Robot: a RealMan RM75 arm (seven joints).
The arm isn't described. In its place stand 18 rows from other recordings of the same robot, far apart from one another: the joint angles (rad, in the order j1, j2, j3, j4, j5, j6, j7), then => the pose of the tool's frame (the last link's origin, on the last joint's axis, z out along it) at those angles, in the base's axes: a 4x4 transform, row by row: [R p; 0 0 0 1], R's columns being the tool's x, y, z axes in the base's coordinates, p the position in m.
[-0.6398, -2.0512, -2.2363, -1.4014, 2.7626, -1.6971, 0.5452] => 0.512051 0.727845 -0.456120 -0.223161; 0.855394 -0.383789 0.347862 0.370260; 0.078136 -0.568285 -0.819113 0.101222; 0 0 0 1
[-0.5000, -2.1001, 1.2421, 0.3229, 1.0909, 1.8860, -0.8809] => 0.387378 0.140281 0.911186 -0.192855; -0.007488 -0.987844 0.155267 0.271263; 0.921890 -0.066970 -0.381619 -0.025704; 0 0 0 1
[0.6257, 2.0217, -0.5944, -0.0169, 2.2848, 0.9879, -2.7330] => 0.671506 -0.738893 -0.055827 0.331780; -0.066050 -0.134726 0.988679 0.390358; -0.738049 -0.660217 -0.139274 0.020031; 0 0 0 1
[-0.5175, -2.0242, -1.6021, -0.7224, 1.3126, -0.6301, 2.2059] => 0.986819 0.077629 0.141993 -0.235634; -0.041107 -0.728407 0.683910 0.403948; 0.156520 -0.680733 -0.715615 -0.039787; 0 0 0 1
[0.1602, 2.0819, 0.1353, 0.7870, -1.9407, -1.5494, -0.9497] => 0.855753 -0.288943 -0.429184 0.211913; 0.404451 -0.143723 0.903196 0.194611; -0.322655 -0.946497 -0.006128 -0.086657; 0 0 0 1
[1.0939, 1.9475, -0.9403, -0.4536, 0.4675, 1.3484, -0.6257] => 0.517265 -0.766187 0.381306 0.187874; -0.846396 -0.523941 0.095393 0.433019; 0.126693 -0.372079 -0.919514 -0.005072; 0 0 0 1
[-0.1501, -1.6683, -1.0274, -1.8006, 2.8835, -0.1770, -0.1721] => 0.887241 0.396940 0.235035 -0.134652; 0.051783 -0.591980 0.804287 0.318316; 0.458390 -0.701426 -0.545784 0.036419; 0 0 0 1
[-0.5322, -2.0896, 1.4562, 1.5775, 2.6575, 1.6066, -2.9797] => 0.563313 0.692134 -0.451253 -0.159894; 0.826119 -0.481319 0.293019 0.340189; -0.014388 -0.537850 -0.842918 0.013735; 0 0 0 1
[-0.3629, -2.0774, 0.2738, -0.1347, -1.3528, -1.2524, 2.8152] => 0.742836 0.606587 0.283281 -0.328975; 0.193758 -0.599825 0.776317 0.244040; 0.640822 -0.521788 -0.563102 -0.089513; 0 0 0 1
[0.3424, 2.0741, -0.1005, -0.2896, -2.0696, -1.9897, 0.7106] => 0.526906 -0.405339 -0.747041 0.294815; 0.091728 -0.846697 0.524110 0.225287; -0.844959 -0.344681 -0.408948 0.013335; 0 0 0 1
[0.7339, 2.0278, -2.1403, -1.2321, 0.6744, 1.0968, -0.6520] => 0.895700 0.080387 0.437331 0.133342; -0.018561 -0.975906 0.217399 0.319410; 0.444271 -0.202842 -0.872628 -0.124752; 0 0 0 1
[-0.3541, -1.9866, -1.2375, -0.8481, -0.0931, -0.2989, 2.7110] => 0.718000 0.694178 0.050919 -0.260372; 0.255806 -0.331204 0.908222 0.388432; 0.647332 -0.639078 -0.415380 -0.025962; 0 0 0 1
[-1.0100, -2.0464, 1.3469, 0.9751, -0.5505, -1.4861, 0.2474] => 0.594517 0.668604 -0.446674 -0.106948; 0.792311 -0.581819 0.183657 0.412992; -0.137090 -0.463092 -0.875644 -0.022447; 0 0 0 1
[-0.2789, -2.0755, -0.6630, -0.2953, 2.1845, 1.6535, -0.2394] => 0.441699 0.786272 0.432063 -0.289523; -0.395755 -0.261442 0.880356 0.266624; 0.805158 -0.559844 0.195693 0.005579; 0 0 0 1
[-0.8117, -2.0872, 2.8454, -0.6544, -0.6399, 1.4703, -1.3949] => 0.580123 0.748168 0.322028 -0.275185; 0.352487 -0.587013 0.728813 0.389675; 0.734309 -0.309291 -0.604259 0.051132; 0 0 0 1
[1.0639, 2.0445, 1.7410, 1.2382, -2.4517, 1.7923, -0.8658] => 0.905654 -0.036953 0.422404 0.037462; -0.067231 -0.996108 0.057004 0.369093; 0.418654 -0.080025 -0.904613 -0.007907; 0 0 0 1
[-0.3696, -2.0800, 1.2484, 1.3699, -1.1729, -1.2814, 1.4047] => 0.966555 0.182442 0.180241 -0.175723; 0.086812 -0.894064 0.439446 0.350720; 0.241321 -0.409102 -0.880000 0.025483; 0 0 0 1
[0.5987, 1.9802, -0.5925, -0.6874, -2.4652, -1.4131, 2.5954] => -0.042153 -0.995859 0.080553 0.323006; -0.937750 0.067255 0.340737 0.351597; -0.344743 -0.061175 -0.936701 0.040505; 0 0 0 1
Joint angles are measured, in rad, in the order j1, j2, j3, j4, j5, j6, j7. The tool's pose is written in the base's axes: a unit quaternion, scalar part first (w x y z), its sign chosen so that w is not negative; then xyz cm. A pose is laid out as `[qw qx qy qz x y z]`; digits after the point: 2 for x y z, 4 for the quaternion.
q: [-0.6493, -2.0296, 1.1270, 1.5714, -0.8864, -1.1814, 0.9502]
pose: [0.3749 -0.9164 -0.0822 -0.1137 -7.87 41.55 10.82]
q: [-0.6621, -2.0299, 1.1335, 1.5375, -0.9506, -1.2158, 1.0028]
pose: [0.3385 -0.9307 -0.0665 -0.1218 -7.40 41.22 9.69]
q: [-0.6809, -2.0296, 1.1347, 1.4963, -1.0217, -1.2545, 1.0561]
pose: [0.2992 -0.9433 -0.0507 -0.1348 -6.79 40.87 8.65]
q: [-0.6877, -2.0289, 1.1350, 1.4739, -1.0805, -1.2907, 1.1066]
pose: [0.2693 -0.9515 -0.0327 -0.1453 -6.41 40.36 8.04]
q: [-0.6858, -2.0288, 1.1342, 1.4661, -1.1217, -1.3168, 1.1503]
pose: [0.2514 -0.9556 -0.0153 -0.1526 -6.24 39.90 7.77]
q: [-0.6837, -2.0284, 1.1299, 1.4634, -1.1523, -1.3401, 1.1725]
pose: [0.2381 -0.9580 -0.0065 -0.1599 -6.13 39.51 7.71]
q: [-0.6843, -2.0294, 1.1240, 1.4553, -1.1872, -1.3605, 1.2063]
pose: [0.2252 -0.9594 0.0067 -0.1697 -5.94 39.17 7.62]
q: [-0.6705, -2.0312, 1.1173, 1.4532, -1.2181, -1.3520, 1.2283]
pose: [0.2280 -0.9562 0.0086 -0.1834 -6.12 39.07 7.83]
